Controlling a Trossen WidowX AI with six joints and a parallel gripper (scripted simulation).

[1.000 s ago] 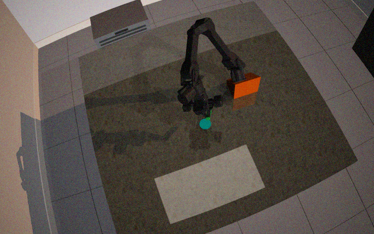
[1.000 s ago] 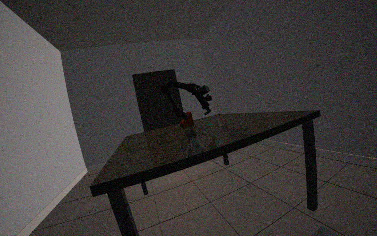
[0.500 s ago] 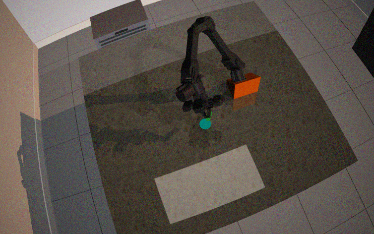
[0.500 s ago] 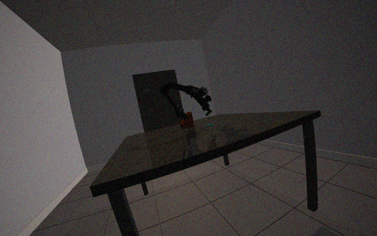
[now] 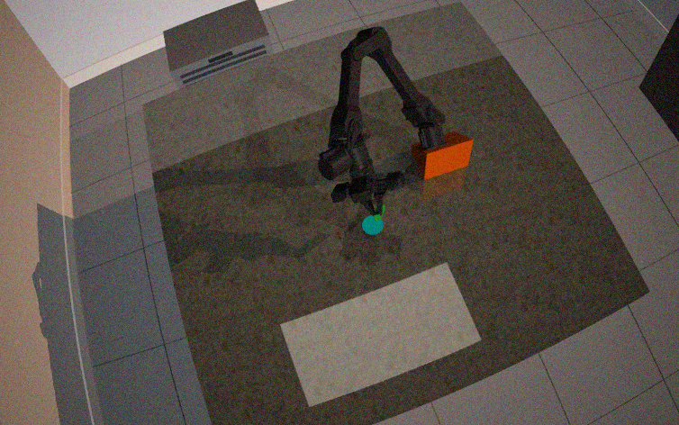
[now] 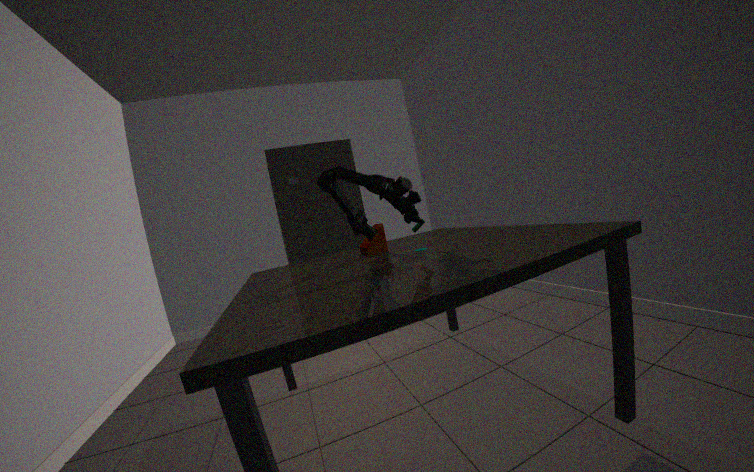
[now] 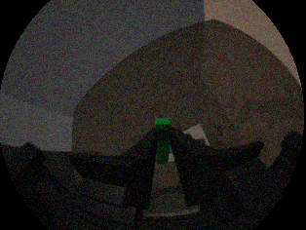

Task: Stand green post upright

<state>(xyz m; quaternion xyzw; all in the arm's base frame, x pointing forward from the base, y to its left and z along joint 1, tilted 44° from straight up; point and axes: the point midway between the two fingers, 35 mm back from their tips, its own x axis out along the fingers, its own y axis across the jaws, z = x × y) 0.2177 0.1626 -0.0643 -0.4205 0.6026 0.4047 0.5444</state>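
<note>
My gripper tip is now 10 mm short of the cyan circle, 30 mm to the left of it and 120 mm above it. From my gripper tip the other things lie so: green post (10 mm behind, 10 mm to the right, 10 mm below).
</note>
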